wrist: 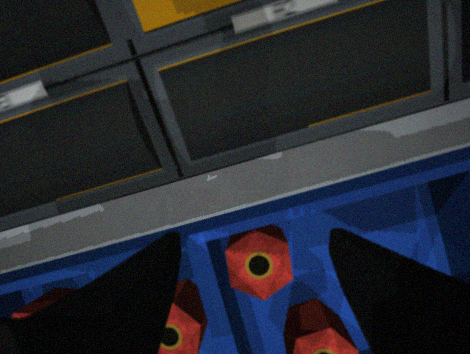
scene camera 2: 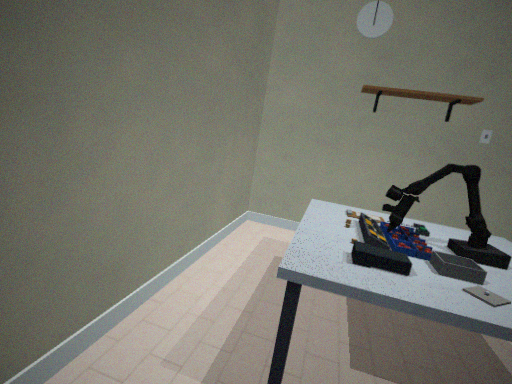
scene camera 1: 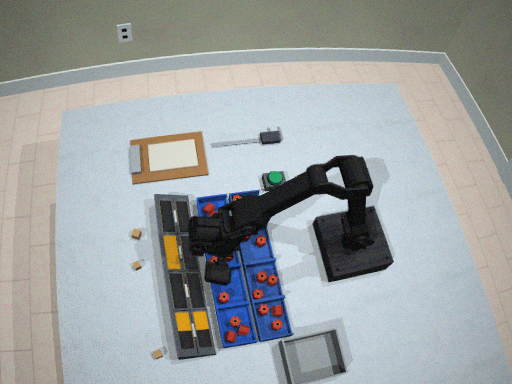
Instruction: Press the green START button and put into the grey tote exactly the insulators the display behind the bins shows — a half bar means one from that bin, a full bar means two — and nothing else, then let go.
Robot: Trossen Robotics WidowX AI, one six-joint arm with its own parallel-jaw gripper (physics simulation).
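The green START button (scene camera 1: pixel 275 177) (scene camera 2: pixel 422 227) is beside the blue bins (scene camera 1: pixel 232 285) (scene camera 2: pixel 424 253), which hold red insulators. The display (scene camera 1: pixel 210 345) (wrist: pixel 300 167) behind them shows one full amber bar (scene camera 1: pixel 172 251) and two half bars (scene camera 1: pixel 183 321) (scene camera 1: pixel 200 320); the arm covers part of it in scene camera 1. My gripper (scene camera 2: pixel 391 228) (wrist: pixel 255 241) is open and low over the bins' display-side column. In the wrist view an upright insulator (wrist: pixel 257 288) shows between the fingers, with others below left and right. No insulator shows inside the grey tote (scene camera 1: pixel 315 356) (scene camera 2: pixel 457 271).
A clipboard (scene camera 1: pixel 172 155) and a caliper (scene camera 1: pixel 270 137) lie beyond the bins. Small wooden blocks (scene camera 1: pixel 136 233) (scene camera 1: pixel 137 265) (scene camera 1: pixel 158 354) lie behind the display. A long black box (scene camera 2: pixel 381 258) stands near the display's end, and a flat plate (scene camera 2: pixel 486 296) lies near the tote.
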